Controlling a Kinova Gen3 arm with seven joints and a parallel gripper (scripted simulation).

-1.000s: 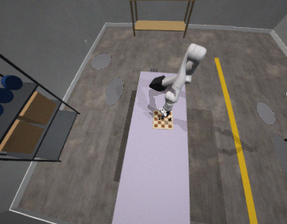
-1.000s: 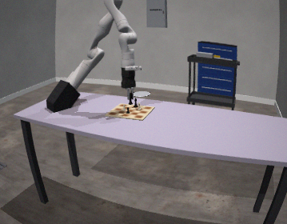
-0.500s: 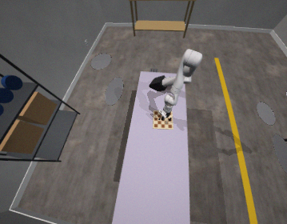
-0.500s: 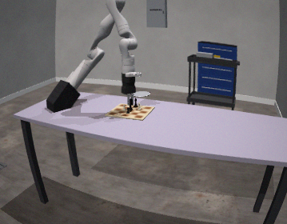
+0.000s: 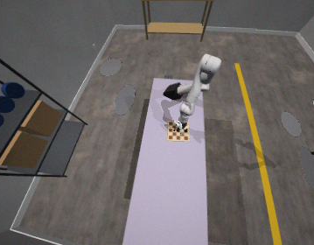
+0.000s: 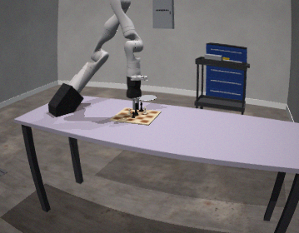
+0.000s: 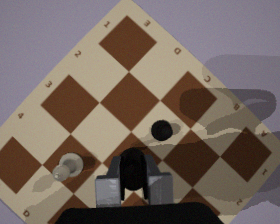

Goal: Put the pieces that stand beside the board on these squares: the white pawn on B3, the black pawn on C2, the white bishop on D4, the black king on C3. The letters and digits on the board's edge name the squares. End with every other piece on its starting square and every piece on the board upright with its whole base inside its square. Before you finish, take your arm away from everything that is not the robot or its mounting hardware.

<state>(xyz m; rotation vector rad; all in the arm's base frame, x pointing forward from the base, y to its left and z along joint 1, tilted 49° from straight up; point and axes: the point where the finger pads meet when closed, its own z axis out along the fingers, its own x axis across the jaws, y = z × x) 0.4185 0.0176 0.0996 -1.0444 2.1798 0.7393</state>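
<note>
The black king is 1 cm below my hand. The rest, counted from my hand: white pawn: 4 cm behind, 1 cm to the right, 4 cm below; chessboard: 5 cm below; black pawn: 1 cm ahead, 4 cm to the right, 4 cm below.
</note>
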